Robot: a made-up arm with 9 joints. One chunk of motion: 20 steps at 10 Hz.
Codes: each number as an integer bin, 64 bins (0 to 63) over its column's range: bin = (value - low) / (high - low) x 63, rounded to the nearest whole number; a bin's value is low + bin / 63 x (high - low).
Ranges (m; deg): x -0.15..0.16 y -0.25..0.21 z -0.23..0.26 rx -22..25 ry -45..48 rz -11..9
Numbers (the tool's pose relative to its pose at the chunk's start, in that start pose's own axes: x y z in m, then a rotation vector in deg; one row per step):
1: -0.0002 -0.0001 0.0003 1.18 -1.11 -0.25
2: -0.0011 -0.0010 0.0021 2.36 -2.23 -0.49
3: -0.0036 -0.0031 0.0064 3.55 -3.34 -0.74
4: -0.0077 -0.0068 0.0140 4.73 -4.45 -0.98
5: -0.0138 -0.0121 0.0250 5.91 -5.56 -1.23
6: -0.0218 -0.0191 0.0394 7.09 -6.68 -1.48
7: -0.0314 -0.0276 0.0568 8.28 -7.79 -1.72
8: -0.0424 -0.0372 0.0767 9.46 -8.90 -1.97
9: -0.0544 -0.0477 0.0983 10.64 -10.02 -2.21
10: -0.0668 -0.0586 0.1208 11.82 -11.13 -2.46
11: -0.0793 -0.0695 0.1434 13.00 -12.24 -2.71
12: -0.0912 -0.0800 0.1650 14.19 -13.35 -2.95
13: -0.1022 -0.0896 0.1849 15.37 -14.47 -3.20
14: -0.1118 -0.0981 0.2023 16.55 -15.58 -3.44
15: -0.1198 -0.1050 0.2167 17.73 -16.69 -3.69
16: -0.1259 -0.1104 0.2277 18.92 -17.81 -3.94
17: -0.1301 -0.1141 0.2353 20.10 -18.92 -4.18
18: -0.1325 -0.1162 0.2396 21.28 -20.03 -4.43
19: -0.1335 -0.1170 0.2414 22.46 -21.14 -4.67
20: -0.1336 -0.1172 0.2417 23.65 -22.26 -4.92
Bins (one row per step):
1: 30 34 30 31 30 34
2: 30 34 30 33 29 33
3: 30 34 30 34 28 32
4: 29 33 31 36 27 32
5: 28 33 33 37 27 31
6: 26 32 35 39 26 30
7: 24 30 37 41 25 29
8: 22 29 39 42 24 28
9: 19 28 42 44 24 28
10: 17 26 45 45 23 27
11: 14 25 48 47 22 26
12: 12 23 51 49 21 25
13: 10 22 53 50 21 25
14: 8 21 56 52 20 24
15: 6 20 57 53 19 23
16: 5 19 59 55 18 22
17: 4 19 60 56 18 21
18: 4 18 60 58 17 21
19: 3 18 61 60 16 20
20: 3 18 61 61 15 19

